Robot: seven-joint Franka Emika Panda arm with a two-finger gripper.
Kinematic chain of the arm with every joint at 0, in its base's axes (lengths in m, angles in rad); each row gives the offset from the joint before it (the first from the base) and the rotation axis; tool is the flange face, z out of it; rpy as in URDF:
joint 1: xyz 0 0 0.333 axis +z
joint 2: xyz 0 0 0 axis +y
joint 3: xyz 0 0 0.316 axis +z
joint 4: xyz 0.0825 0 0 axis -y
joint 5: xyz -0.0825 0 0.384 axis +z
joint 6: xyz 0 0 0 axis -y
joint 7: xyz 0.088 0 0 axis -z
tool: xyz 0 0 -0.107 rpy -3.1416 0 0
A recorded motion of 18 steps. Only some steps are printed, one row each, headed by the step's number.
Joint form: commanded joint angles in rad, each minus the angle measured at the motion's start. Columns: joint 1, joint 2, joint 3, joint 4, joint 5, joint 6, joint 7.
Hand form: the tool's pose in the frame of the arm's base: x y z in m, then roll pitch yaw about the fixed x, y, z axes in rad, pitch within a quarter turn. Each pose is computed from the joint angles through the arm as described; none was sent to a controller.
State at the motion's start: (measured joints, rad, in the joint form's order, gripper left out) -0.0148 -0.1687 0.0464 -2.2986 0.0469 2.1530 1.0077
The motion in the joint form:
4: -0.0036 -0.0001 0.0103 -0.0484 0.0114 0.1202 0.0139
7: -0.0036 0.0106 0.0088 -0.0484 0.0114 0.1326 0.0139
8: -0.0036 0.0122 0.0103 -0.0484 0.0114 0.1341 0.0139
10: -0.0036 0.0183 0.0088 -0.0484 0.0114 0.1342 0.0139
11: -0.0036 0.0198 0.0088 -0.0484 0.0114 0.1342 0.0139
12: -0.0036 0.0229 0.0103 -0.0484 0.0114 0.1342 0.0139
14: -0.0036 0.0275 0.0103 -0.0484 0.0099 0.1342 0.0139
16: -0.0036 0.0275 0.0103 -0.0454 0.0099 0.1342 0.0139
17: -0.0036 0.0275 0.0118 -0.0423 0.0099 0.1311 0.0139
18: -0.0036 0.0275 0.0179 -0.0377 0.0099 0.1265 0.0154
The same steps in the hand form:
4: 0.4880 0.0205 0.4087 -3.0412 -0.0164 -1.0200
7: 0.4900 0.0197 0.4047 -3.0395 -0.0169 -1.0220
8: 0.4903 0.0204 0.4040 -3.0397 -0.0170 -1.0206
10: 0.4907 0.0197 0.4010 -3.0446 -0.0136 -1.0220
11: 0.4908 0.0197 0.4003 -3.0459 -0.0128 -1.0220
12: 0.4910 0.0204 0.3988 -3.0486 -0.0113 -1.0205
14: 0.4913 0.0204 0.3965 -3.0531 -0.0099 -1.0195
16: 0.4921 0.0204 0.3979 -3.0505 -0.0113 -1.0195
17: 0.4926 0.0212 0.3990 -3.0505 -0.0114 -1.0179
18: 0.4932 0.0243 0.4006 -3.0509 -0.0119 -1.0132

